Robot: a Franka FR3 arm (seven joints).
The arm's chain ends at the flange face. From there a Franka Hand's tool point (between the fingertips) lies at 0.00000 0.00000 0.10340 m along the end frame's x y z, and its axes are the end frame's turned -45 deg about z.
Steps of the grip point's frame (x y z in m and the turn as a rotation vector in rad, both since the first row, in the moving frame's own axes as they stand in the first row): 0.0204 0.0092 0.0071 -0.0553 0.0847 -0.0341; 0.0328 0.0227 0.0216 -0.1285 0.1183 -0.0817; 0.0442 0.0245 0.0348 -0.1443 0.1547 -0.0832
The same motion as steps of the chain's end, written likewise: 0.0108 -0.0056 0.0076 0.0208 0.0990 -0.0341; 0.0213 -0.0071 0.0232 -0.0072 0.1745 -0.0817; 0.0269 -0.0123 0.0371 0.0074 0.2114 -0.0832
